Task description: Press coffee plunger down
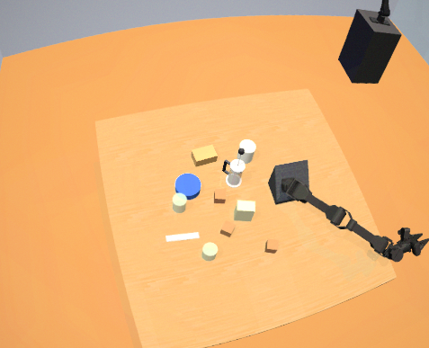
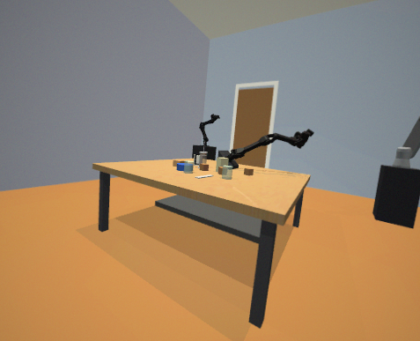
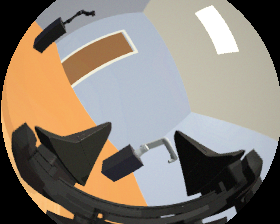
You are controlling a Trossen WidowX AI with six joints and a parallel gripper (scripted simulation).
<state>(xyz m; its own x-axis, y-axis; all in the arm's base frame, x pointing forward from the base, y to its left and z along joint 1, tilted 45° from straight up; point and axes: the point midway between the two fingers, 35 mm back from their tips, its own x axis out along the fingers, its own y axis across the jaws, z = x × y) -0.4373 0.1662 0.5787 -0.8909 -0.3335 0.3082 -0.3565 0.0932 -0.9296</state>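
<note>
The coffee press lies 73 cm ahead of my gripper tip, 64 cm to the right of it and 24 cm below it. Also, from my gripper tip: blue disc 94 cm ahead, 62 cm to the right, 34 cm below; white strip 101 cm ahead, 37 cm to the right, 36 cm below; white cylinder 76 cm to the right, 63 cm ahead, 31 cm below.
</note>
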